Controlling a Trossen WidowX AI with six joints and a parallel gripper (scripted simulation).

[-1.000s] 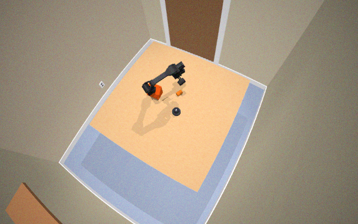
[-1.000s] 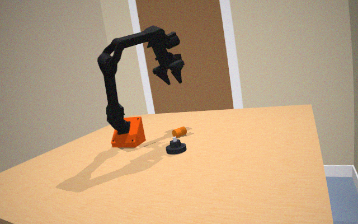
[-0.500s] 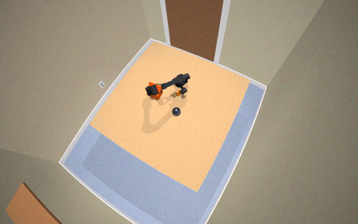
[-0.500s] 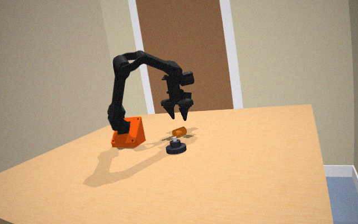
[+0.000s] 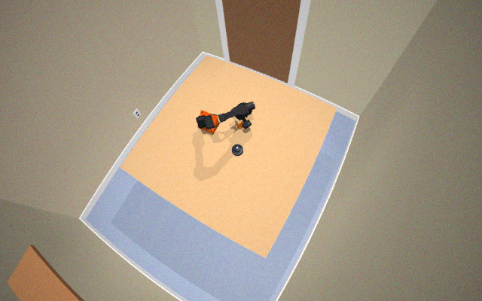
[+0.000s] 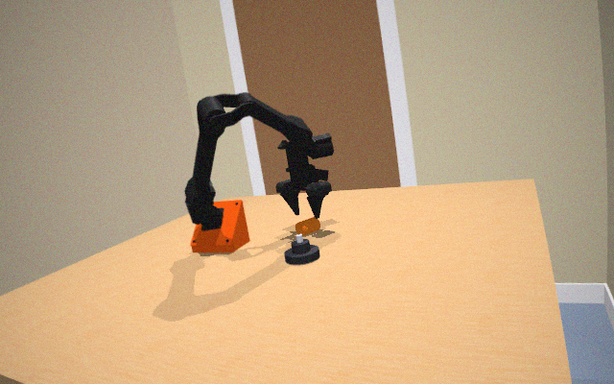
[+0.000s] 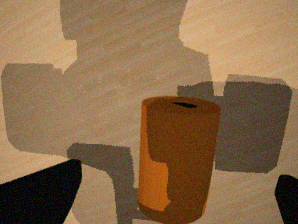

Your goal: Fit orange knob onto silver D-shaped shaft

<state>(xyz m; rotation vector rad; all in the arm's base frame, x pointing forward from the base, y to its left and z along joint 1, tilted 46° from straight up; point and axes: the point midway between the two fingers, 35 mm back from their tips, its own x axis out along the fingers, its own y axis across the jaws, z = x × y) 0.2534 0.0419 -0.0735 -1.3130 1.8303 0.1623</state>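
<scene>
Right now my gripper tip is 3 cm above the orange knob, 1 cm to the left of it and 1 cm past it. From my gripper tip the other things lie so: round pedestal (20 cm to the right, 5 cm ahead, 2 cm below).
</scene>
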